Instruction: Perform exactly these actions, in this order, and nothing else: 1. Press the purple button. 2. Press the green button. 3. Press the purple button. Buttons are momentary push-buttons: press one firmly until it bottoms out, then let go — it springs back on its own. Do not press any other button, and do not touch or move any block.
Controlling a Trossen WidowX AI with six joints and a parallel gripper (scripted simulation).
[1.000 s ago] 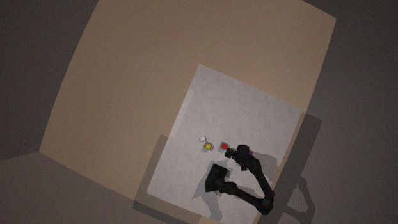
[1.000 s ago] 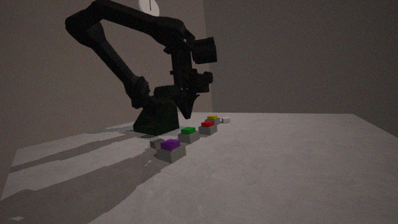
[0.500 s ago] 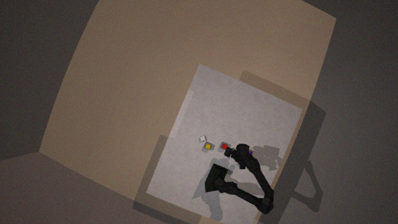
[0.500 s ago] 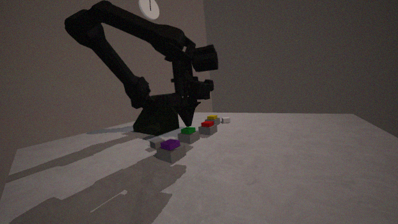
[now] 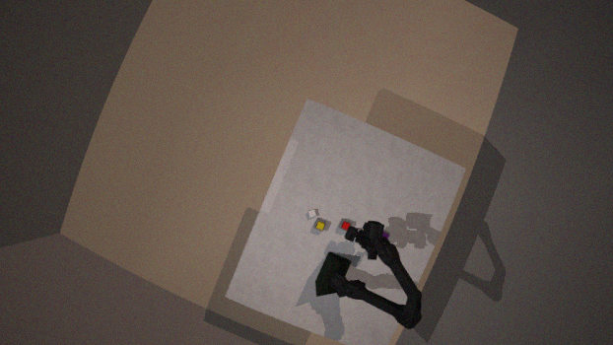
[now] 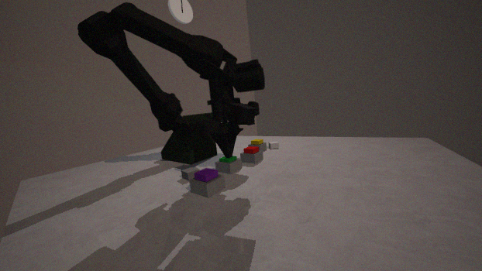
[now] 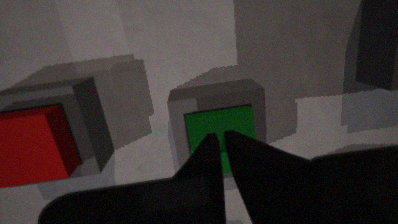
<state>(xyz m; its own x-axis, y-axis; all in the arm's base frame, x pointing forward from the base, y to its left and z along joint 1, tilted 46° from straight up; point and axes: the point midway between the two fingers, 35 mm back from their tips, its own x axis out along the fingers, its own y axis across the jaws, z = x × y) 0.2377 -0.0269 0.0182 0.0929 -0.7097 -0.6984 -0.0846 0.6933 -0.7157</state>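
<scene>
Right now the green button is 10 mm below my gripper tip. Also, from my gripper tip: red button: 90 mm to the left; then purple button: 40 mm ahead, 110 mm to the right; then small grey block: 50 mm behind, 90 mm to the right, 20 mm below.
</scene>
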